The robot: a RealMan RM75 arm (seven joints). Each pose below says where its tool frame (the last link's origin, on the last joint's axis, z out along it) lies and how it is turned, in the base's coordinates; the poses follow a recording.
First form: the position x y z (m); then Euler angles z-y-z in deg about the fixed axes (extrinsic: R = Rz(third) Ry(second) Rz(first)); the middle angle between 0 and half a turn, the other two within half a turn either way.
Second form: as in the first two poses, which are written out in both.
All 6 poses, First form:
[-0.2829, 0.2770, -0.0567, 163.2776, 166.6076, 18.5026]
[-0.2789, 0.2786, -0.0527, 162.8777, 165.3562, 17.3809]
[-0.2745, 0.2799, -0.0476, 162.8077, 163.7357, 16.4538]
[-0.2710, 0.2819, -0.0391, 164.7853, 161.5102, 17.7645]
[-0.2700, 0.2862, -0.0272, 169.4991, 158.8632, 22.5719]
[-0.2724, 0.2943, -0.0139, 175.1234, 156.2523, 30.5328]
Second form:
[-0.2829, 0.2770, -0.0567, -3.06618, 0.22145, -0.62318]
[-0.2789, 0.2786, -0.0527, -3.06370, 0.24367, -0.61174]
[-0.2745, 0.2799, -0.0476, -3.05915, 0.27194, -0.59852]
[-0.2710, 0.2819, -0.0391, -3.03992, 0.30680, -0.59133]
[-0.2700, 0.2862, -0.0272, -2.99427, 0.33946, -0.60252]
[-0.2724, 0.2943, -0.0139, -2.92169, 0.35423, -0.65753]

